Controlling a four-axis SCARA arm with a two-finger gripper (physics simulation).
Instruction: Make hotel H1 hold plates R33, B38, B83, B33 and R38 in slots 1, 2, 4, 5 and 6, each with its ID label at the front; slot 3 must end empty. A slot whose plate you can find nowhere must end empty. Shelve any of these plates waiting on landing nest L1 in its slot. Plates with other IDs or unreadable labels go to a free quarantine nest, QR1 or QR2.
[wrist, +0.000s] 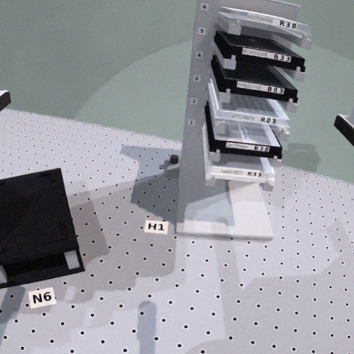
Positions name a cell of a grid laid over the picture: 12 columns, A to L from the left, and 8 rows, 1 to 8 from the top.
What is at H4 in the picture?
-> A white-rimmed plate R33.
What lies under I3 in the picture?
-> A clear plate R83.
